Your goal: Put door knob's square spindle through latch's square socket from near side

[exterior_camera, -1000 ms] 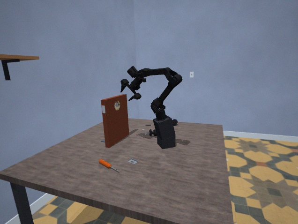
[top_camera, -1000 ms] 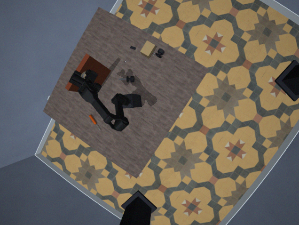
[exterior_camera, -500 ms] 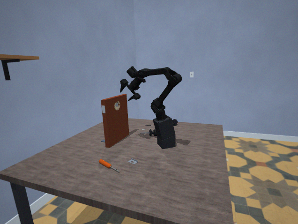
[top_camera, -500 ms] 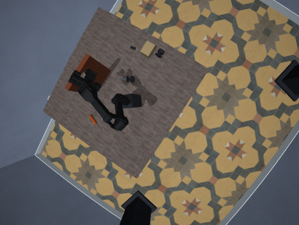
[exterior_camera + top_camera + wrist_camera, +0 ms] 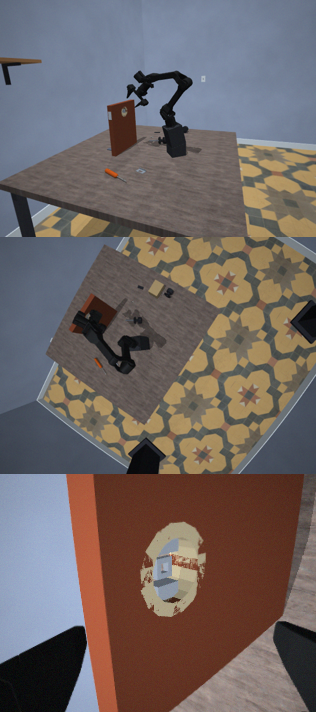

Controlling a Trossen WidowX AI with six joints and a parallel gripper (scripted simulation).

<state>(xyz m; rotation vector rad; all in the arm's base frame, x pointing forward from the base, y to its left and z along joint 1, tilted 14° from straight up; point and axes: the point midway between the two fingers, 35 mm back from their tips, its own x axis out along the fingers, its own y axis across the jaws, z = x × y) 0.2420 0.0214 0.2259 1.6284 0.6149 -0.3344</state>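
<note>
The grey latch lies 11 cm ahead of my hand, 9 cm below it and 1 cm to the left of it. Round my hand: small metal plate (39 cm below, 24 cm to the left, 22 cm behind); orange screwdriver (38 cm below, 37 cm to the left, 13 cm behind); white latch plate (16 cm to the left, 9 cm below, 9 cm ahead).
</note>
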